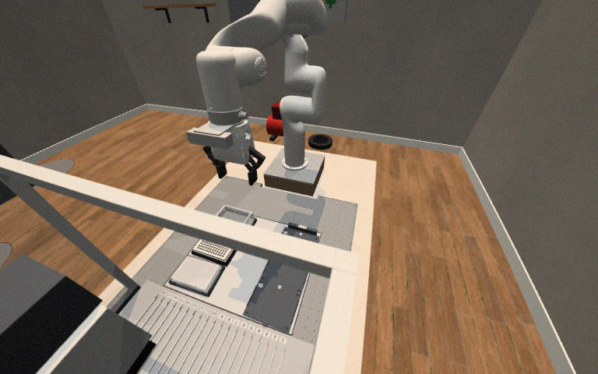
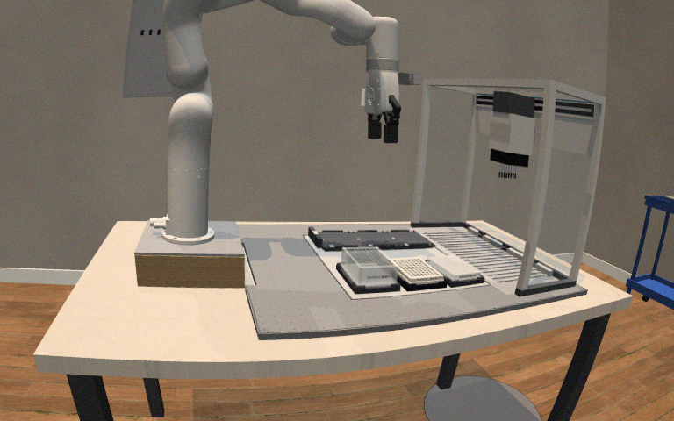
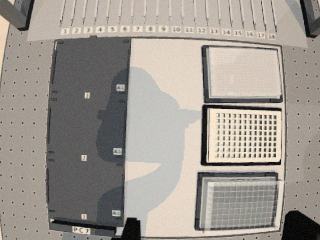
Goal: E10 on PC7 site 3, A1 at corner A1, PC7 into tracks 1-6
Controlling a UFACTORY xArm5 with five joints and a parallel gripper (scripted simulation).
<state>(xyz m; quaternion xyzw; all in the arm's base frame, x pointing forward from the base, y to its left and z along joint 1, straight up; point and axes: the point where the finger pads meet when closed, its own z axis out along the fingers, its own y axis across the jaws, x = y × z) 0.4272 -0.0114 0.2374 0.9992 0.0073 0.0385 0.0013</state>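
The 384-well plate E10 is 28 cm below my hand, 17 cm ahead of it and 11 cm to the right of it. Also, from my hand: deep-well block E07: 28 cm below, 10 cm to the right, 5 cm behind; 96-well plate E01: 28 cm below, 11 cm to the right, 7 cm ahead; plate carrier PC7: 28 cm below, 15 cm to the left, 7 cm ahead.
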